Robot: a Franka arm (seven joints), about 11 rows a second.
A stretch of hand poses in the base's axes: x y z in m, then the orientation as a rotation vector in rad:
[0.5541 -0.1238 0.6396 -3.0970 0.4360 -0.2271]
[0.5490 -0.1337 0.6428 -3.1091 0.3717 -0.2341]
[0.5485 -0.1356 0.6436 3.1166 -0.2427 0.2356]
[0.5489 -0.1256 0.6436 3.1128 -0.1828 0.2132]
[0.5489 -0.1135 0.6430 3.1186 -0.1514 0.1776]
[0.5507 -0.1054 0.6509 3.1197 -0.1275 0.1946]
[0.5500 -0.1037 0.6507 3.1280 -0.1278 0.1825]
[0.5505 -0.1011 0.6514 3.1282 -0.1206 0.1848]
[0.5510 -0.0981 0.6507 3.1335 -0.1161 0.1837]
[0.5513 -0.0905 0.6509 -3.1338 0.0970 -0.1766]
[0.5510 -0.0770 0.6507 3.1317 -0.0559 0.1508]
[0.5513 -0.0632 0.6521 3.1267 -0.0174 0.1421]
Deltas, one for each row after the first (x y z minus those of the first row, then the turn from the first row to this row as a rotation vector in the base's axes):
[-0.0051 -0.0099 0.0032 -0.0078 -0.0034 0.0412]
[-0.0056 -0.0118 0.0040 -0.0221 -0.0031 0.1227]
[-0.0052 -0.0018 0.0040 -0.0323 0.0121 0.1600]
[-0.0052 0.0103 0.0034 -0.0287 0.0346 0.1806]
[-0.0034 0.0184 0.0113 -0.0303 0.0237 0.1958]
[-0.0041 0.0201 0.0111 -0.0217 0.0306 0.1965]
[-0.0036 0.0227 0.0118 -0.0222 0.0291 0.2010]
[-0.0031 0.0257 0.0111 -0.0173 0.0293 0.2044]
[-0.0028 0.0333 0.0113 -0.0157 0.0335 0.2167]
[-0.0031 0.0468 0.0111 -0.0224 0.0507 0.2424]
[-0.0028 0.0606 0.0125 -0.0292 0.0568 0.2665]

